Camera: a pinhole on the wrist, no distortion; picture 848 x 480 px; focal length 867.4 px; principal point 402.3 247.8 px. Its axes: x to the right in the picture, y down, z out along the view. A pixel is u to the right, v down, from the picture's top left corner.
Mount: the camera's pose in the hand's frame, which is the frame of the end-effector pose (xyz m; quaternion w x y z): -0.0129 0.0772 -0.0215 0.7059 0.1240 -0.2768 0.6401
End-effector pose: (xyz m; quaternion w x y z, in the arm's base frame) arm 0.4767 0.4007 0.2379 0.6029 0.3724 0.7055 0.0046
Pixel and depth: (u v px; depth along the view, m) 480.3 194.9 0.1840
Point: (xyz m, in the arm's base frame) 0.5917 0.3095 0.2336
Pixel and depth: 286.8 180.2 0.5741
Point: 0.6744 -0.0525 0.0785
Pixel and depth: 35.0 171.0 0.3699
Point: 0.5151 0.0906 0.1277
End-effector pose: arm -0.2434 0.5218 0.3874 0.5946 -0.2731 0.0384 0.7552
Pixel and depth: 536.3 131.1 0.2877
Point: -0.2870 0.5923 0.6252
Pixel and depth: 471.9 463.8 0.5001
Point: -0.2249 0.4906 0.8651
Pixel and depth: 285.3 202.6 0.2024
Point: -0.2341 0.5434 0.5357
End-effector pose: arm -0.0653 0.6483 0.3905 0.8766 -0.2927 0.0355 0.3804
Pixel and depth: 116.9 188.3 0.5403
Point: 0.0557 0.5608 0.8687
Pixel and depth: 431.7 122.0 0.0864
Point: -0.1105 0.6808 0.4245
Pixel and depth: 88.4 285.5 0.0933
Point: -0.0990 0.6420 0.4308
